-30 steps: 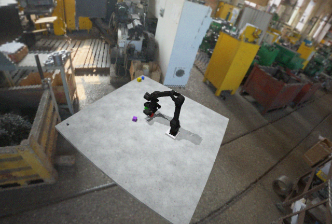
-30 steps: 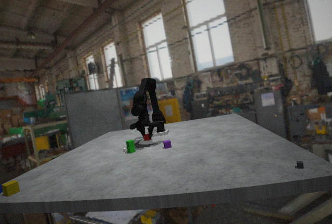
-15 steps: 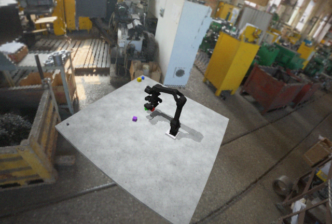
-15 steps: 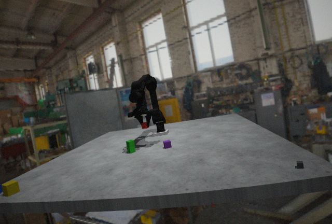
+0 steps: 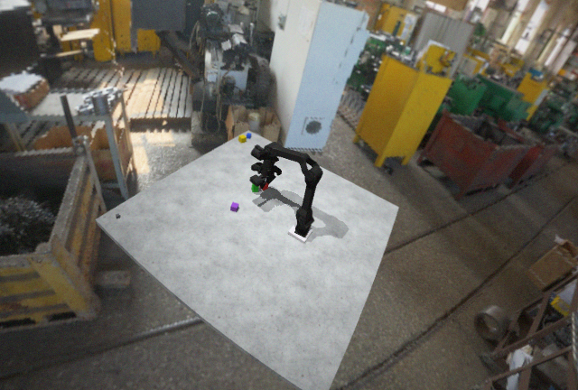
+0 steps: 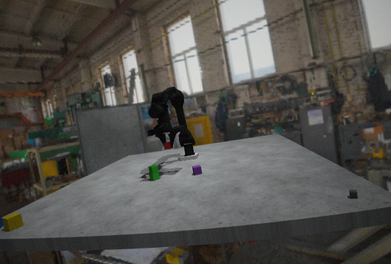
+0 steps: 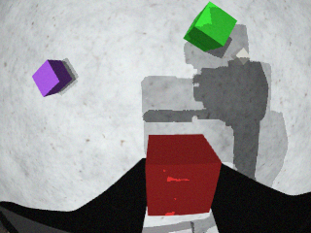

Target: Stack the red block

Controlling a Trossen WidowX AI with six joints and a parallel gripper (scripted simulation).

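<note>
Right now my gripper tip is 4 cm short of the small white piece, 12 cm to the left of it and 12 cm above it. From my gripper tip the other things lie so: purple block (10 cm ahead, 13 cm to the left, 11 cm below); yellow block (42 cm ahead, 50 cm to the right, 11 cm below); red block (1 cm above).
</note>
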